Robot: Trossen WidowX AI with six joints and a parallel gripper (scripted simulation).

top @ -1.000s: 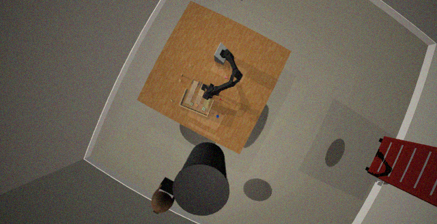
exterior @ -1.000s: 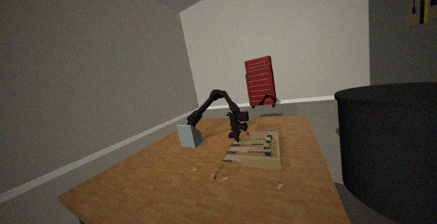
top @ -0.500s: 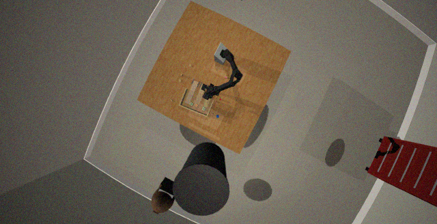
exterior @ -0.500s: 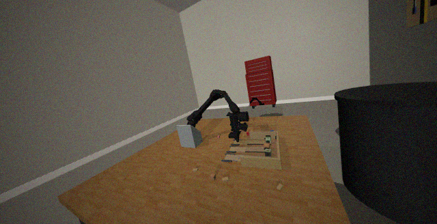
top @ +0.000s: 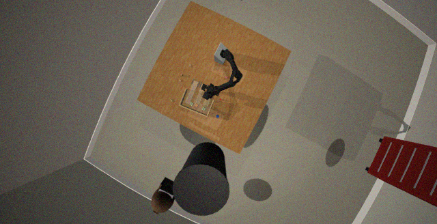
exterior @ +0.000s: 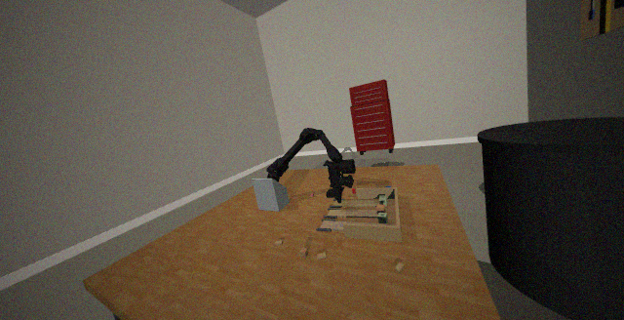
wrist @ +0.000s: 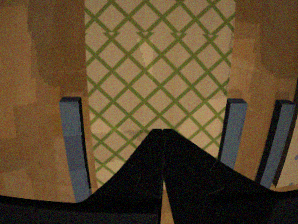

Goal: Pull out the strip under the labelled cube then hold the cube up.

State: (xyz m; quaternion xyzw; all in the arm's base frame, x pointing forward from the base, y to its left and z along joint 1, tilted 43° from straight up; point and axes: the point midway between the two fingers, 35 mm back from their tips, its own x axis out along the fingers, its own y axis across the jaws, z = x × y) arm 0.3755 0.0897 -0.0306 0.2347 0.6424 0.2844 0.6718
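The cross-hatched strip lies 10 cm ahead of my gripper tip and 1 cm to the left of it.
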